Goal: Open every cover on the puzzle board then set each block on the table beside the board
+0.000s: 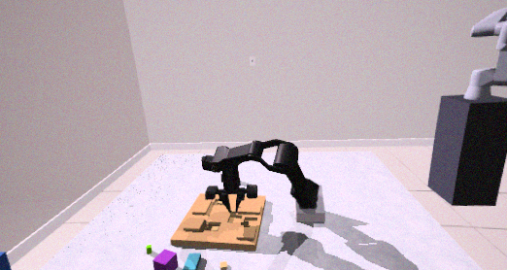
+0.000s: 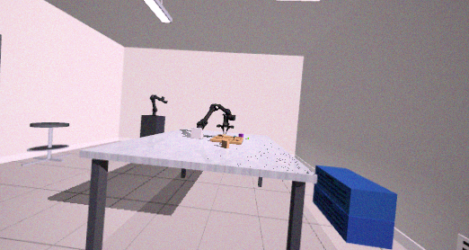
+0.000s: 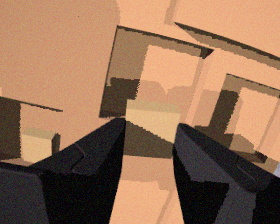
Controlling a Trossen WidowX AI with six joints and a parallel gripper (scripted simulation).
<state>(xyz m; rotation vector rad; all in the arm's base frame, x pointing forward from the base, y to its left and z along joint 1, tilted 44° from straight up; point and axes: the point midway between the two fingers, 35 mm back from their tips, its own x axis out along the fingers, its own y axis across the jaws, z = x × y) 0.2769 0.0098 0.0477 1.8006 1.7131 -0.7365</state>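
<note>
Now: gripper tip 40 mm short of the tan wooden puzzle board, 40 mm above it and 20 mm to the left of it.
</note>
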